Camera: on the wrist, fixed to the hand. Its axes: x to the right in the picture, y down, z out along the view.
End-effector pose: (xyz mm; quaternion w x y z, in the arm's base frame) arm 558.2 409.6 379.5 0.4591 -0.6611 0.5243 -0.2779
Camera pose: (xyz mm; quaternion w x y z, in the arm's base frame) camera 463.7 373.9 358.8 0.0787 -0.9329 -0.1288 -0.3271
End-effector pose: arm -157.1 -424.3 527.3 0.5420 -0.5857 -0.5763 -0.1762
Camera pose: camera -67.4 -474.2 536.8 0.0611 -0.1080 -0.8492 -0.5134
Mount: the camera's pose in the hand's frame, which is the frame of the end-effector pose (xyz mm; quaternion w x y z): 8.3 61.0 -82.7 0.6762 -0.1690 -0.1434 -0.7026
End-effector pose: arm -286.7 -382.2 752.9 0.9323 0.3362 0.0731 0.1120
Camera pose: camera -305.9 -283.9 728.5 0.7764 0.0345 0.1330 -0.6151
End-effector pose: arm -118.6 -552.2 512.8 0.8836 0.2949 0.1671 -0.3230
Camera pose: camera -80.3 -466.4 470.3 0.4444 -0.1136 0.2481 -0.8533
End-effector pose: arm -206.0 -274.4 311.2 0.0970 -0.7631 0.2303 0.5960
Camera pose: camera -161.4 -364.7 333.4 0.3884 -0.6087 -0.4951 0.4832
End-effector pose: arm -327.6 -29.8 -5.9 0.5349 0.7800 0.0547 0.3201
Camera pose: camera -382.9 14.1 69.2 0.7263 0.4445 0.4542 -0.2620
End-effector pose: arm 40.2 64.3 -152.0 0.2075 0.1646 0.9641 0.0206
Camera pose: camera 18.3 127.0 -73.2 0.3208 -0.5982 0.7343 0.0075
